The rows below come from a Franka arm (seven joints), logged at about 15 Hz.
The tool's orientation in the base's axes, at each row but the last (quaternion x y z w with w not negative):
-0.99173 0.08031 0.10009 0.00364
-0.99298 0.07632 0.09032 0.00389
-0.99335 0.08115 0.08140 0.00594
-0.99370 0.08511 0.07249 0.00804
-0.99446 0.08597 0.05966 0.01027
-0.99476 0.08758 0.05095 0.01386
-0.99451 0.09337 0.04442 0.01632
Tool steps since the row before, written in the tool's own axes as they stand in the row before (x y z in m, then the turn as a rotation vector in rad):
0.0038 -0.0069 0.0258 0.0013 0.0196 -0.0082
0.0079 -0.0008 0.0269 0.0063 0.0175 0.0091
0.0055 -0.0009 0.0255 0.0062 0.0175 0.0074
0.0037 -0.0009 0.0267 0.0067 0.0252 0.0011
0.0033 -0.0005 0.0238 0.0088 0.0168 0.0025
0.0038 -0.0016 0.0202 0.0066 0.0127 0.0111
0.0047 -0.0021 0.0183 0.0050 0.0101 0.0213
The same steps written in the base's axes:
-0.0003 0.0068 -0.0261 -0.0003 -0.0197 0.0080
0.0030 0.0002 -0.0279 0.0018 -0.0181 -0.0100
0.0014 0.0006 -0.0261 0.0020 -0.0181 -0.0083
0.0000 0.0010 -0.0270 0.0021 -0.0259 -0.0022
0.0005 0.0007 -0.0240 0.0054 -0.0180 -0.0037
0.0020 0.0017 -0.0205 0.0031 -0.0132 -0.0120
0.0034 0.0019 -0.0186 0.0012 -0.0100 -0.0219

